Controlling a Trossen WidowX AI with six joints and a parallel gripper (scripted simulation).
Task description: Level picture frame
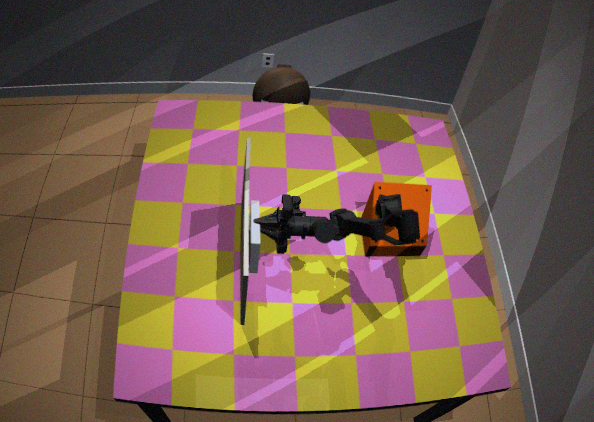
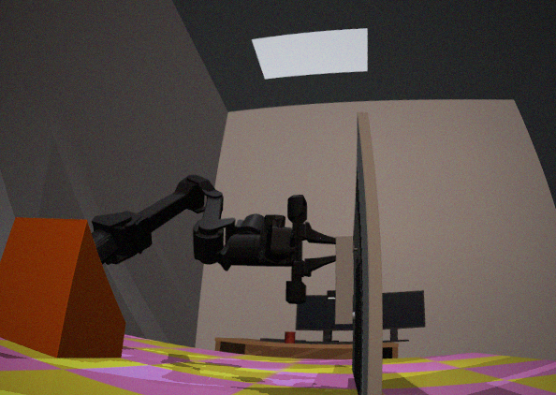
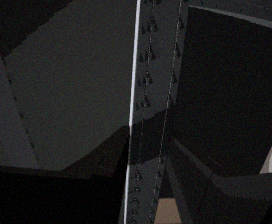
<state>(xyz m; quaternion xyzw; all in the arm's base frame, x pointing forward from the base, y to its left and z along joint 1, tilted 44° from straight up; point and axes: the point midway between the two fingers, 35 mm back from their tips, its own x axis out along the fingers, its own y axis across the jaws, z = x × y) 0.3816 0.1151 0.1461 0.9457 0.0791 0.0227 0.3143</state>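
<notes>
Now: the picture frame 1 cm to the left of my gripper tip and 5 cm below it. The rest, counted from my gripper tip: thin upright wall panel 2 cm ahead, 1 cm to the right, 7 cm below.
</notes>
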